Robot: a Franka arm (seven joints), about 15 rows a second.
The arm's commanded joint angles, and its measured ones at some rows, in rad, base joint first. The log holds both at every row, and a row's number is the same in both.
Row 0, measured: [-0.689 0.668 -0.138 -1.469 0.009 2.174 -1.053]
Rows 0 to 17, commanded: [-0.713 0.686 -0.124 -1.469 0.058 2.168 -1.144]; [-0.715 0.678 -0.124 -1.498 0.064 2.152 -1.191]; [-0.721 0.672 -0.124 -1.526 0.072 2.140 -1.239]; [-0.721 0.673 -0.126 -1.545 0.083 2.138 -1.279]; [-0.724 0.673 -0.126 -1.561 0.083 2.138 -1.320]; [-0.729 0.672 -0.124 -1.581 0.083 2.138 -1.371]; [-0.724 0.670 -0.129 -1.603 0.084 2.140 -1.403]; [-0.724 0.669 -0.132 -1.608 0.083 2.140 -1.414]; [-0.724 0.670 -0.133 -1.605 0.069 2.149 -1.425]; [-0.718 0.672 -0.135 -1.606 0.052 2.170 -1.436]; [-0.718 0.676 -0.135 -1.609 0.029 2.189 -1.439]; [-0.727 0.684 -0.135 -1.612 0.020 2.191 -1.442]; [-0.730 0.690 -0.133 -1.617 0.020 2.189 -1.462]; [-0.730 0.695 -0.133 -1.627 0.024 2.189 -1.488]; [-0.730 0.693 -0.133 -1.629 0.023 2.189 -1.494]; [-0.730 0.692 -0.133 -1.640 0.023 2.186 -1.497]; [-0.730 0.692 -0.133 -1.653 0.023 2.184 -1.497]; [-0.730 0.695 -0.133 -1.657 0.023 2.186 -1.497]
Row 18, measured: [-0.725 0.703 -0.137 -1.629 0.036 2.170 -1.485]
